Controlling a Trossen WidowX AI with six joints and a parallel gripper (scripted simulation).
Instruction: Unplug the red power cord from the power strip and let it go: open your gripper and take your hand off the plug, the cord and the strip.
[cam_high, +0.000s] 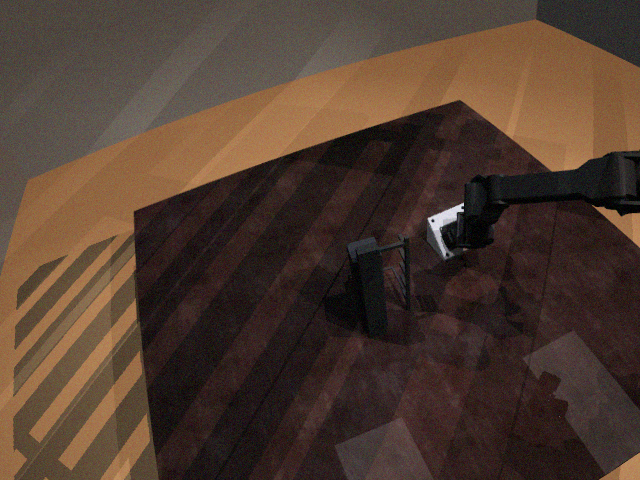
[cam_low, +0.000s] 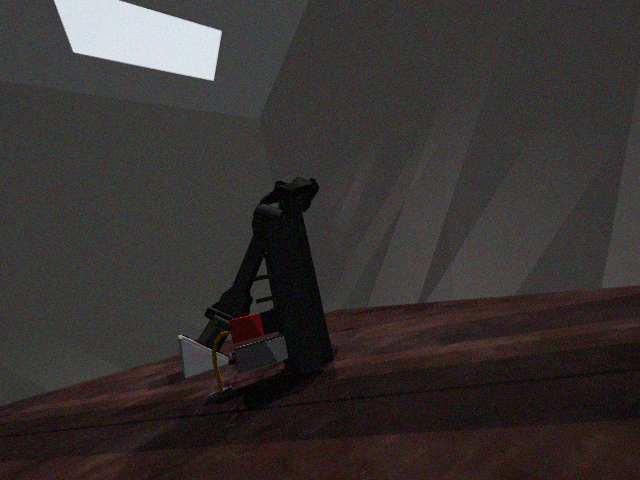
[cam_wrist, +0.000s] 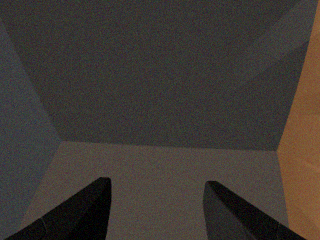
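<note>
The red plug is 510 mm ahead of my gripper tip, 270 mm to the right of it and 390 mm below it. From my gripper tip the other things lie so: black stand (530 mm ahead, 180 mm to the right, 340 mm below).
</note>
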